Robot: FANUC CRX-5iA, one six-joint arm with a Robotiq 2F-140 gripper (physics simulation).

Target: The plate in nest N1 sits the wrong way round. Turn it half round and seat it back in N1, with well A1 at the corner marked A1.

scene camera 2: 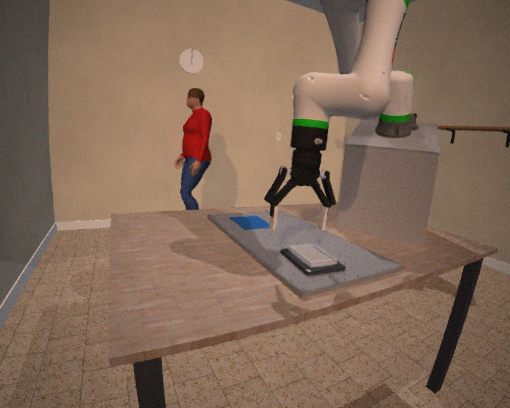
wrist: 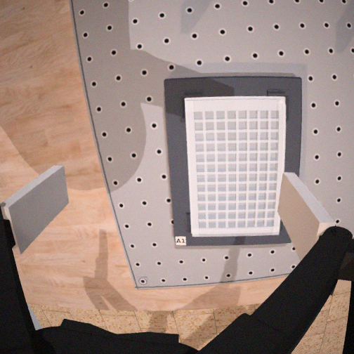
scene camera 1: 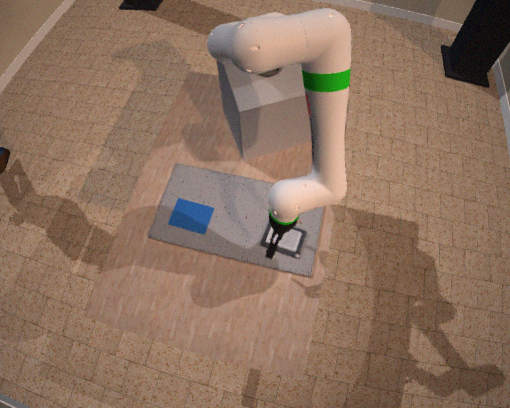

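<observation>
The white plate [scene camera 1: 292,240] [scene camera 2: 314,254] [wrist: 237,170] with a grid of square wells lies flat in the dark grey nest [scene camera 2: 327,270] [wrist: 177,160]. A small tag marked A1 [wrist: 180,241] is at the nest's lower left corner in the wrist view. Which plate corner holds well A1 cannot be told. My gripper [scene camera 1: 274,244] [scene camera 2: 299,227] [wrist: 168,188] is open and empty, above the board. In the wrist view its right finger overlaps the plate's right edge near the lower corner, and its left finger appears over the wooden table, well left of the nest.
The nest stands on a grey perforated board [scene camera 1: 225,200] [scene camera 2: 362,257] [wrist: 120,150]. A blue rectangle [scene camera 1: 191,216] [scene camera 2: 250,222] lies at the board's other end. The board lies on the wooden table [scene camera 1: 225,320] [scene camera 2: 175,300]. The arm's grey pedestal [scene camera 1: 275,130] [scene camera 2: 387,190] stands behind. A person [scene camera 2: 197,135] stands beyond the table.
</observation>
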